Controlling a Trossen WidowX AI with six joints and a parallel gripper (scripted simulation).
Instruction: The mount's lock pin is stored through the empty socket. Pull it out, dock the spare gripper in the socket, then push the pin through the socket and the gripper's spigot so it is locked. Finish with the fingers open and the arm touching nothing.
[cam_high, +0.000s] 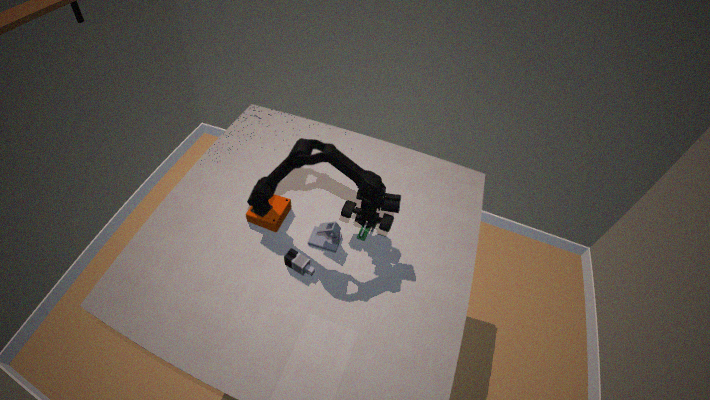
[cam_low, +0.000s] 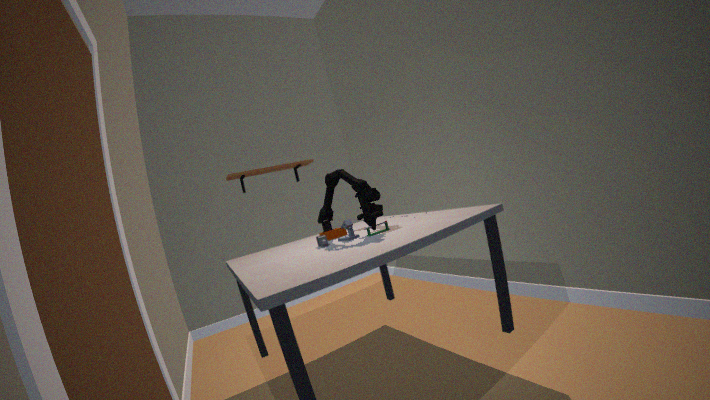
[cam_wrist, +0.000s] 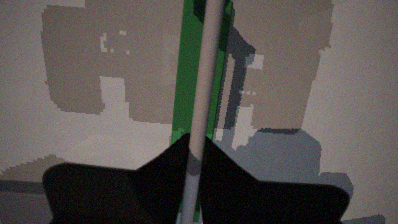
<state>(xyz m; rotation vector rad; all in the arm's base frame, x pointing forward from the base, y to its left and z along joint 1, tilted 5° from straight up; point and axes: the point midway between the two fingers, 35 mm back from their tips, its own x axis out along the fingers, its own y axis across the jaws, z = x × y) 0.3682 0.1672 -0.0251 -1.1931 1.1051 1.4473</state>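
My gripper tip is now 20 mm to the right of the green pin rest. Round my gripper tip: spare gripper 110 mm behind, 270 mm to the right, 10 mm above; then mount 90 mm behind, 120 mm to the right, 30 mm above.
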